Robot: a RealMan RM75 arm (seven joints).
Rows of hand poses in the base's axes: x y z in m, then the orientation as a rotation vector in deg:
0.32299, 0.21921, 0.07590, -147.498, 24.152, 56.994
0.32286, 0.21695, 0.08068, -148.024, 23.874, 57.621
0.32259, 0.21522, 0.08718, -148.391, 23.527, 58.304
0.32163, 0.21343, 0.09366, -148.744, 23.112, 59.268
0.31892, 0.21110, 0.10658, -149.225, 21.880, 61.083
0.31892, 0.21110, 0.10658, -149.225, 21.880, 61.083
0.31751, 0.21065, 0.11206, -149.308, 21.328, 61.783
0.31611, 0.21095, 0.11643, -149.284, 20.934, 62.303
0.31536, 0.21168, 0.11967, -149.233, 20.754, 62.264
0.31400, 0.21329, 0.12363, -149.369, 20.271, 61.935
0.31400, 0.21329, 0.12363, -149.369, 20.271, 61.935
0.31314, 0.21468, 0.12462, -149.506, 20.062, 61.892
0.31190, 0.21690, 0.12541, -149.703, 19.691, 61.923
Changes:
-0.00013, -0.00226, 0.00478, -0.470, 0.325, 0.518
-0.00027, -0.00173, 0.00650, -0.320, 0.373, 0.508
-0.00096, -0.00179, 0.00648, -0.342, 0.556, 0.607
-0.00271, -0.00233, 0.01292, -0.337, 1.010, 1.334
0.00000, 0.00000, 0.00000, 0.000, 0.000, 0.000
-0.00141, -0.00045, 0.00548, -0.021, 0.394, 0.519
-0.00140, 0.00030, 0.00437, 0.049, 0.308, 0.342
-0.00075, 0.00073, 0.00324, 0.119, -0.039, 0.076
-0.00136, 0.00161, 0.00396, 0.135, -0.299, 0.261
0.00000, 0.00000, 0.00000, 0.000, 0.000, 0.000
-0.00086, 0.00139, 0.00099, -0.032, -0.075, 0.167
-0.00124, 0.00222, 0.00079, -0.042, -0.054, 0.304

